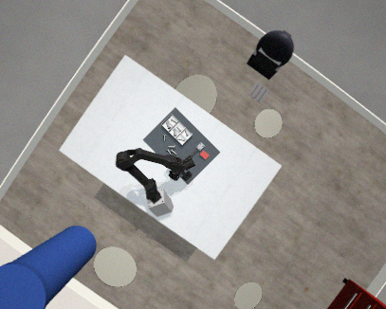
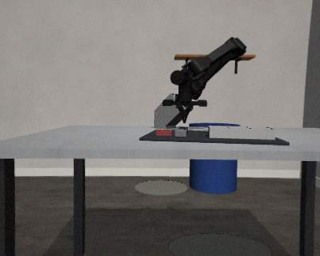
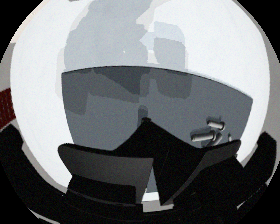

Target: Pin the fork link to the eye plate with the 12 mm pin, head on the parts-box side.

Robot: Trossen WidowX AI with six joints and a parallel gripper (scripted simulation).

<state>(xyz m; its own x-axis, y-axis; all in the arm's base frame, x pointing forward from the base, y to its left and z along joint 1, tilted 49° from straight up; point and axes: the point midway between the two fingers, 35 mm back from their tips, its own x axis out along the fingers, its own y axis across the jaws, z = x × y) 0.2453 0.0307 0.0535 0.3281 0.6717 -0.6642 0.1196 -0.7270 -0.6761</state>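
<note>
The grey pin is 2 cm ahead of my hand, 11 cm to the left of it and 6 cm below it. From my hand the other things lie so: dark mat: 10 cm ahead, 11 cm to the left, 8 cm below; then fork link: 7 cm ahead, 1 cm to the left, 6 cm below; then eye plate: 12 cm ahead, 2 cm to the left, 6 cm below.
</note>
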